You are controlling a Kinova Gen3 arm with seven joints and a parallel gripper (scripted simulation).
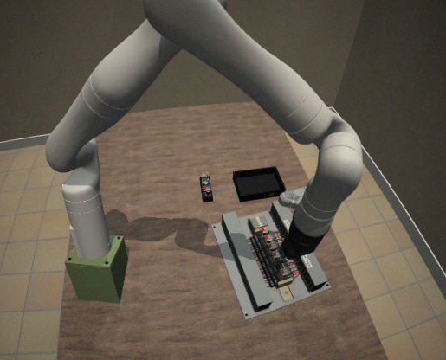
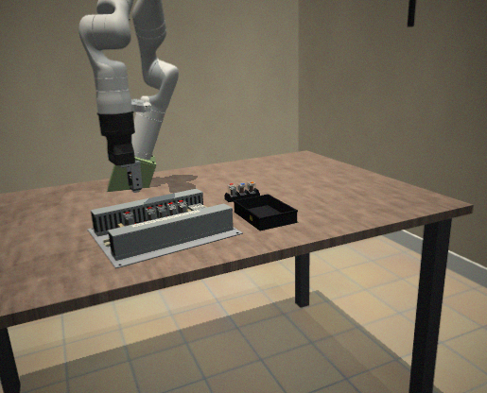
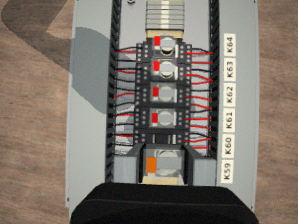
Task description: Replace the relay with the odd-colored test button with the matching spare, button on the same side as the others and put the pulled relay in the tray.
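Now: the black tray 80 mm ahead of my hand, 320 mm to the left of it and 130 mm below it.
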